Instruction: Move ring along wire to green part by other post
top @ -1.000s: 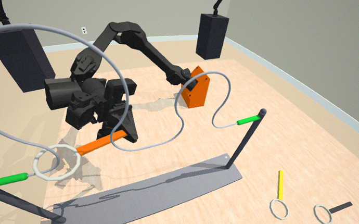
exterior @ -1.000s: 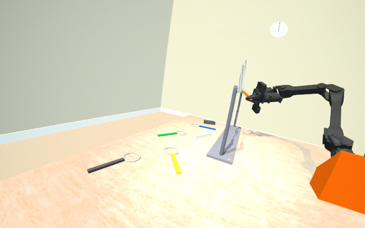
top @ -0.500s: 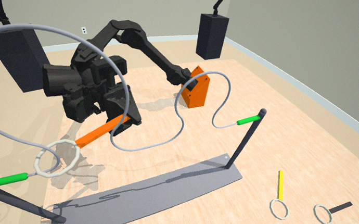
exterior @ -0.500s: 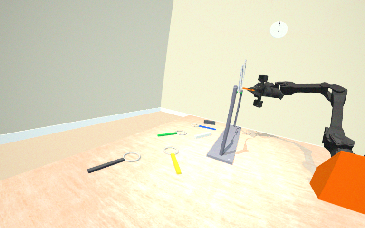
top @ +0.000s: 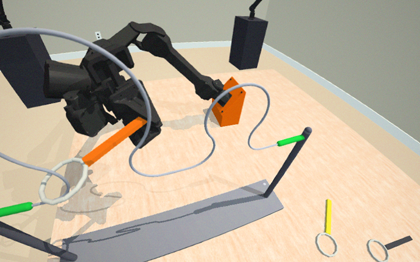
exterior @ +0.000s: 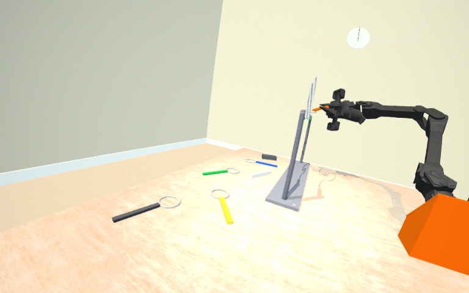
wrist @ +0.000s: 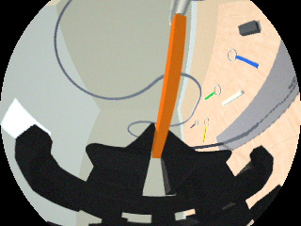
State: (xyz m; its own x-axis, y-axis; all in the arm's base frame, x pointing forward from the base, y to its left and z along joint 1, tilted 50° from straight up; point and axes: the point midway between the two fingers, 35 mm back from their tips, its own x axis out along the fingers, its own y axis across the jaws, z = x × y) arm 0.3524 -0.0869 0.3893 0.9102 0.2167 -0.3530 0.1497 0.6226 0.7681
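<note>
My gripper tip is now 90 mm to the left of the orange-handled ring, 20 mm above it and 10 mm short of it. Round my gripper tip: yellow-handled ring (390 mm to the left, 350 mm below, 240 mm ahead); white bar (340 mm below, 190 mm ahead, 90 mm to the left); dark-handled ring (530 mm to the left, 370 mm ahead, 350 mm below).
</note>
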